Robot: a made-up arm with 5 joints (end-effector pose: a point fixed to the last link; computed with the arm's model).
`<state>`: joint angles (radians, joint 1 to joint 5).
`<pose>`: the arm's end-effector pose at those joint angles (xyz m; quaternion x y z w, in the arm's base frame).
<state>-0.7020 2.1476 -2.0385 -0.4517 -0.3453</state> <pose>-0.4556 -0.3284 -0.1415 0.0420 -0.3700 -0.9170 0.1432</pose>
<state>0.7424 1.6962 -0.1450 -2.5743 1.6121</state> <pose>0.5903 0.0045 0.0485 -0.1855 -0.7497 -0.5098 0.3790</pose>
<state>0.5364 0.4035 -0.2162 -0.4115 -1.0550</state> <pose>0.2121 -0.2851 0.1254 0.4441 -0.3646 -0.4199 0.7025</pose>
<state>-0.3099 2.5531 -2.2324 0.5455 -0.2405</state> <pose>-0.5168 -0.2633 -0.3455 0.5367 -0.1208 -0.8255 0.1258</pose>
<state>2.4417 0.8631 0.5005 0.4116 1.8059</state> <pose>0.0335 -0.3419 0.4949 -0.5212 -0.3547 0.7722 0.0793</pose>
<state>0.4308 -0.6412 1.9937 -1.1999 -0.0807</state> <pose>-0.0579 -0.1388 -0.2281 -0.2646 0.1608 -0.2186 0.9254</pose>
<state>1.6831 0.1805 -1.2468 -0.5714 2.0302</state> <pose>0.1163 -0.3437 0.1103 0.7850 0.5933 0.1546 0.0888</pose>
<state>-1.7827 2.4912 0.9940 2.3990 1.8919</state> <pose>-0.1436 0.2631 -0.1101 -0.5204 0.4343 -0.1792 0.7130</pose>
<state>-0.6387 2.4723 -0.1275 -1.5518 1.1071</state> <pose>-0.0414 0.0224 -0.2301 0.2358 -0.3376 -0.5865 0.6975</pose>
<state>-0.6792 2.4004 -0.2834 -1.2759 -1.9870</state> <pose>-0.2294 -0.1112 -0.4066 -0.3513 -0.2566 0.7323 0.5239</pose>
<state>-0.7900 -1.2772 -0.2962 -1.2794 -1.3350</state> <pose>-0.0088 0.0244 -0.1049 0.0131 -0.3810 -0.0258 0.9241</pose>
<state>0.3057 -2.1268 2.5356 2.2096 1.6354</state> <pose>-0.4738 -0.2167 -0.1015 0.7703 -0.2556 -0.5597 0.1677</pose>
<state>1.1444 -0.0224 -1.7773 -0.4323 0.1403</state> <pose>-0.0321 -0.1455 -0.0229 0.0793 0.9912 0.0018 0.1061</pose>
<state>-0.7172 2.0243 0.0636 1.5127 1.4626</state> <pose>-0.0124 -0.2660 -0.5859 -0.8964 0.1553 -0.4085 0.0735</pose>
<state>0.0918 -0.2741 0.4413 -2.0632 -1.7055</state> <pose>0.1112 -0.2636 -0.2138 0.4990 -0.5668 -0.4263 0.4980</pose>
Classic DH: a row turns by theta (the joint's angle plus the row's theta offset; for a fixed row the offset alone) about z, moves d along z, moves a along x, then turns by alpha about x. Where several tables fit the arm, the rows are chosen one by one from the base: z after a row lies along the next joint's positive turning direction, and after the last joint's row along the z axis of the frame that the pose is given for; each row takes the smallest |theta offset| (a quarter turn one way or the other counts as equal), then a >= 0, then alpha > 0; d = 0 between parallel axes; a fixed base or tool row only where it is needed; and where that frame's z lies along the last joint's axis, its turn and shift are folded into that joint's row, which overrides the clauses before.
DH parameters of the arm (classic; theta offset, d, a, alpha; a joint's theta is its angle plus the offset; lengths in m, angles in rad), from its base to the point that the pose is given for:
base (fixed): 0 0.0957 0 1.5708
joint 1: -1.5708 0.1144 0.2934 -1.5708
joint 2: 0 -0.0476 -0.1171 -1.5708
joint 3: -1.4239 0 0.3402 0
joint 4: -0.1469 -0.1365 -0.0881 1.5708
joint 5: -1.4395 0 -0.1031 0
tool (fixed): 1.4395 0.1525 0 0

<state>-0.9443 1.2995 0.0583 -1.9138 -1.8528</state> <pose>-0.2731 -0.1727 -0.2688 -0.3419 0.1282 0.9298 0.0471</pose>
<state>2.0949 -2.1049 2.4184 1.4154 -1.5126</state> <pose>0.3090 -0.2074 -0.2343 0.3622 0.8621 -0.3308 0.1274</pose>
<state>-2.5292 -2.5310 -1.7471 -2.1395 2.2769</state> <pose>-0.4431 0.3191 0.4458 0.2274 -0.9432 0.1860 0.1554</pose>
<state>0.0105 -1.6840 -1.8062 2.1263 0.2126</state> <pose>-0.1429 0.5253 -0.2323 -0.7208 0.1802 -0.0522 0.6673</pose>
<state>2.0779 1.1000 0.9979 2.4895 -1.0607</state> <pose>0.4262 0.1529 0.3856 -0.7015 0.2289 -0.1701 0.6531</pose>
